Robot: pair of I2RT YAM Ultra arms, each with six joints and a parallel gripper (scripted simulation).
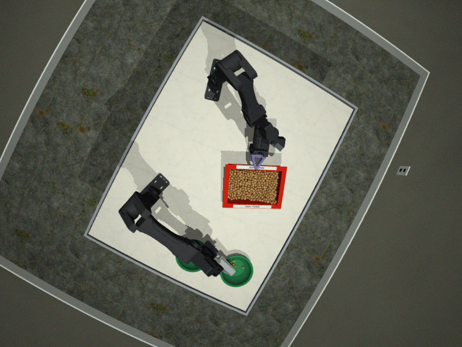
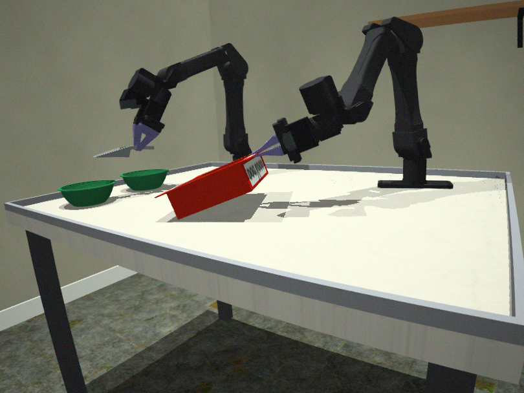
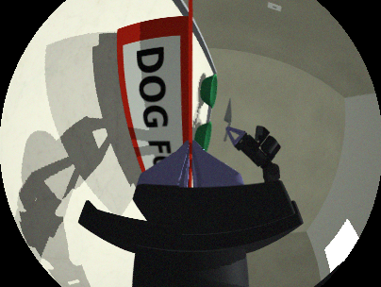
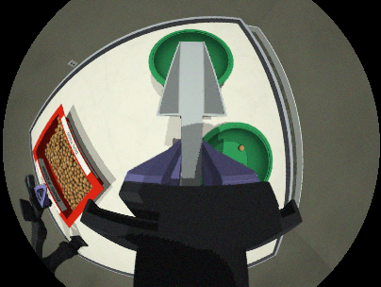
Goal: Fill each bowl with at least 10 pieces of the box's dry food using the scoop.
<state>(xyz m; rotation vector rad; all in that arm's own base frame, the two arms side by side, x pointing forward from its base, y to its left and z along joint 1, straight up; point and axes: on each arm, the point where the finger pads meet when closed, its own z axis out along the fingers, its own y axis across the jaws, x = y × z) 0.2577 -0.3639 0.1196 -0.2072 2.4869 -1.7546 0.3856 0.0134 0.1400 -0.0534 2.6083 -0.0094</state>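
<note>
Right now my right hand is 4 cm short of the grey scoop, 1 cm to the left of it and 1 cm above it. Also, from my right hand: box: 2 cm ahead, 36 cm to the left, 7 cm below.
</note>
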